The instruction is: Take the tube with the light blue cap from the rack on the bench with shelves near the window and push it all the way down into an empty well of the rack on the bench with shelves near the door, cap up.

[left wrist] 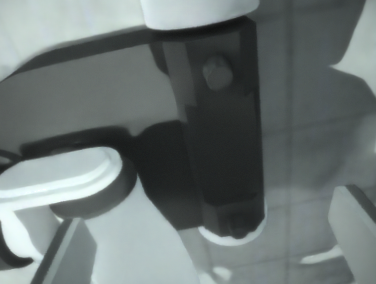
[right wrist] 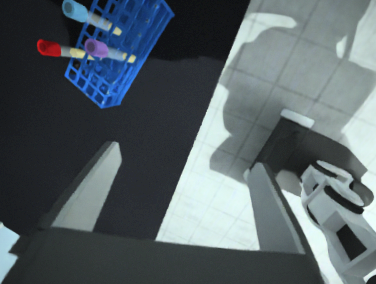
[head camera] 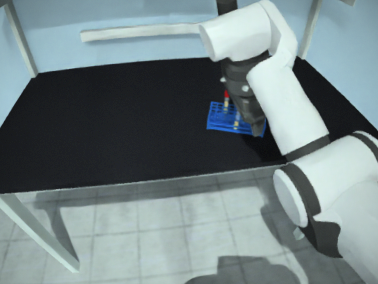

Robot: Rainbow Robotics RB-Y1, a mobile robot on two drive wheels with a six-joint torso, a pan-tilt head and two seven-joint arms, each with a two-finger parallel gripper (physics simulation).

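Frame: origin at the robot's base, x right, y ahead, z up, level; metres.
Where they show: left gripper, fingertip midpoint: [left wrist: 208,218]; right gripper, fingertip midpoint: [right wrist: 187,161] [head camera: 247,117]; robot's base, origin of the base link: [right wrist: 271,146].
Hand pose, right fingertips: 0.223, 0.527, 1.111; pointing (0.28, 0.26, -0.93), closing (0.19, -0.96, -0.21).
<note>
Things, the pixels of their top centre, and the offset from my right fingertips, as dx, dy, dz. "spot": a spot on its surface instead. Level surfaces: height alone.
- tube with the light blue cap, middle of its top: [right wrist: 68,7] +0.078, +0.198, -0.077
- blue rack, middle of its top: [right wrist: 105,42] [head camera: 237,112] +0.055, +0.195, -0.140
- red-capped tube, middle of its top: [right wrist: 41,46] [head camera: 228,91] +0.024, +0.239, -0.077
- purple-capped tube, middle of its top: [right wrist: 89,47] +0.044, +0.163, -0.077
- black bench top, its level: dz -0.197
- bench leg, surface spot: [head camera: 40,232] spot: -0.795, +0.050, -0.596
The tube with the light blue cap [right wrist: 75,10] stands cap up in the blue rack [head camera: 220,128] [right wrist: 131,82], at the top left of the right wrist view; the arm hides its cap in the head view. A red-capped tube [head camera: 226,94] [right wrist: 49,48] and a purple-capped tube [right wrist: 96,48] stand in the same rack. My right gripper [head camera: 257,133] [right wrist: 187,161] is open and empty, above the bench near the rack's right end in the head view, apart from the tubes. My left gripper [left wrist: 208,218] is open and empty over the floor beside my base. The other rack does not show.
The rack stands on a black bench top [head camera: 100,125] [right wrist: 155,115], whose front edge crosses the head view. A pale rail or shelf [head camera: 140,33] runs behind the bench, with uprights at both back corners. A bench leg [head camera: 40,232] stands at the lower left.
</note>
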